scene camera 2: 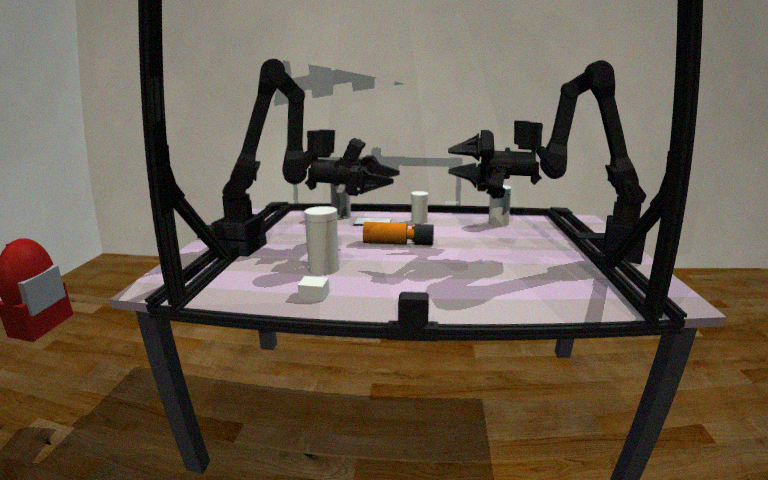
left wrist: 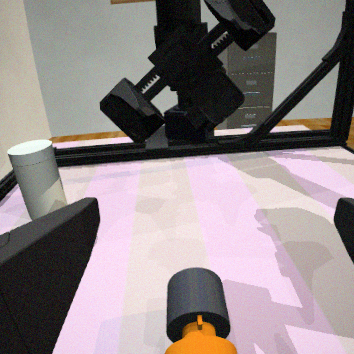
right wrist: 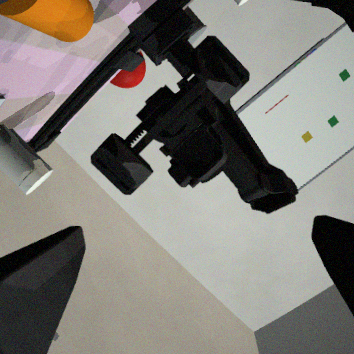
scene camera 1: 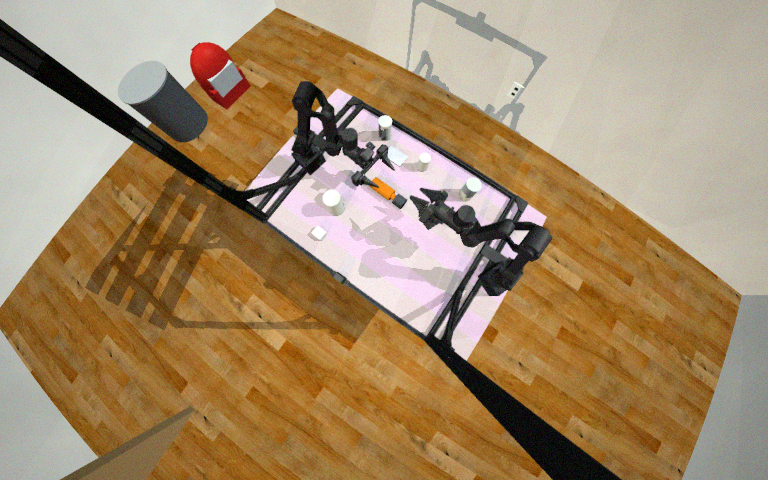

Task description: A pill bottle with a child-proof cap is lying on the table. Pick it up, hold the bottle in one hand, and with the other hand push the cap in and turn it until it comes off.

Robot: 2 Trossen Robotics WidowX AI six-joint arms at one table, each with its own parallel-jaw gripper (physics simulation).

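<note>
The orange pill bottle [scene camera 1: 383, 188] [scene camera 2: 385, 232] [left wrist: 201, 346] [right wrist: 60, 17] lies on its side on the pink striped table, with its dark grey cap [scene camera 1: 399, 200] [scene camera 2: 424, 234] [left wrist: 196, 297] on the neck, pointing right in scene camera 2. My left gripper [scene camera 1: 386, 177] [scene camera 2: 395, 176] [left wrist: 219, 209] is open and empty, level above the bottle and pointing right. My right gripper [scene camera 1: 415, 194] [scene camera 2: 449, 160] [right wrist: 198, 232] is open and empty, raised above the table to the right of the cap. The grippers face each other across a gap. The bottle's base is outside the left wrist view.
A tall white canister [scene camera 1: 333, 202] [scene camera 2: 322, 243] and a small white block [scene camera 1: 318, 232] [scene camera 2: 313, 288] stand in front of the bottle in scene camera 2. Several more white cylinders, such as one [scene camera 2: 419, 207], stand behind, near a flat pale sheet [scene camera 2: 372, 221]. Black rails [scene camera 2: 271, 330] edge the table.
</note>
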